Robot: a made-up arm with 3 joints. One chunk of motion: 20 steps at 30 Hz.
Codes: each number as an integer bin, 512 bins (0 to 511) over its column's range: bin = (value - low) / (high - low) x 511, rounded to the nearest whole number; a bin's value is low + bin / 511 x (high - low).
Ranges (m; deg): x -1..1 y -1..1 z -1..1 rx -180..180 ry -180..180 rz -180..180
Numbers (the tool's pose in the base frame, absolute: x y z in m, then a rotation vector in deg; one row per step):
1: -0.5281 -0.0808 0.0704 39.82 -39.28 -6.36
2: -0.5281 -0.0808 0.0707 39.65 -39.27 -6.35
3: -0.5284 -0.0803 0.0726 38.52 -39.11 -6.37
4: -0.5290 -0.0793 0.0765 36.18 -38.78 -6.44
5: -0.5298 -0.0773 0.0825 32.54 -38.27 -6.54
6: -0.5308 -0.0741 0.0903 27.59 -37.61 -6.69
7: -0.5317 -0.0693 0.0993 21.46 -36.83 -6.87
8: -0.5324 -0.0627 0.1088 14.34 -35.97 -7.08
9: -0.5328 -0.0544 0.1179 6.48 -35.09 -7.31
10: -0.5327 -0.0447 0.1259 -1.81 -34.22 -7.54
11: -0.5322 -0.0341 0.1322 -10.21 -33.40 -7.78
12: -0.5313 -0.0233 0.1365 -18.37 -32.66 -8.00
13: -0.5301 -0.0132 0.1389 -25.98 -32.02 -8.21
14: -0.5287 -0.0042 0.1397 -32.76 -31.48 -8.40
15: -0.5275 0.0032 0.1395 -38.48 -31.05 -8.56
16: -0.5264 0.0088 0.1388 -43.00 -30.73 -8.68
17: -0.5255 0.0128 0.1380 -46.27 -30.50 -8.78
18: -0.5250 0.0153 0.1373 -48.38 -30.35 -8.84
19: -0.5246 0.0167 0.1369 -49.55 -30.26 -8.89
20: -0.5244 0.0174 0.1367 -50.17 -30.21 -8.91
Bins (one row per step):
1: 121 235 273 312 200 246
2: 121 235 274 312 200 246
3: 120 235 274 310 200 246
4: 120 235 275 307 200 246
5: 120 236 277 302 201 246
6: 120 237 279 295 202 246
7: 120 238 281 286 203 246
8: 119 239 283 276 204 245
9: 119 242 286 265 206 245
10: 119 244 288 253 207 245
11: 120 247 289 241 208 244
12: 120 250 290 229 209 244
13: 120 252 291 219 210 244
14: 120 254 291 209 211 244
15: 121 256 291 201 211 243
16: 121 258 291 194 212 243
17: 121 259 291 190 212 243
18: 121 259 291 187 212 243
19: 121 260 290 185 213 243
20: 122 260 290 184 213 243

